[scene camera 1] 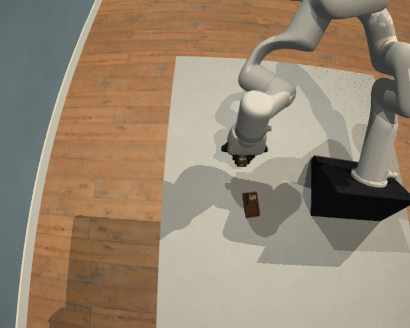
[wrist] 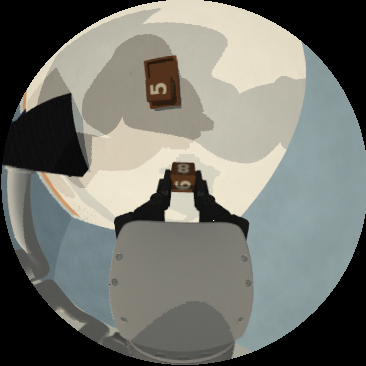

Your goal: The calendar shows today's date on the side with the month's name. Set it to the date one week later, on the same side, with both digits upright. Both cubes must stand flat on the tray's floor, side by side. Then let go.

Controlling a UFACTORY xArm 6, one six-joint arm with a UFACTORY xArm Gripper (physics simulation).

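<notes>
A brown cube (scene camera 1: 242, 162) (wrist: 183, 184) with a 6 and an 8 on two neighbouring faces is held between the fingers, a little above the pale surface. My gripper (scene camera 1: 242, 159) (wrist: 182, 177) is shut on this cube; both fingers press its sides. The brown calendar tray (scene camera 1: 252, 214) (wrist: 161, 59) lies apart from the gripper, below it in the scene view and ahead in the wrist view. A second brown cube (scene camera 1: 252, 198) (wrist: 159, 90) with a 5 facing up sits at the tray's end nearer the gripper. The month's name does not show in either view.
The robot's black base block (scene camera 1: 332, 200) (wrist: 47, 135) stands to the right of the tray in the scene view. A pale mat (scene camera 1: 200, 280) lies under the tray, with wooden floor (scene camera 1: 120, 170) on its left. Arm shadows fall around the tray.
</notes>
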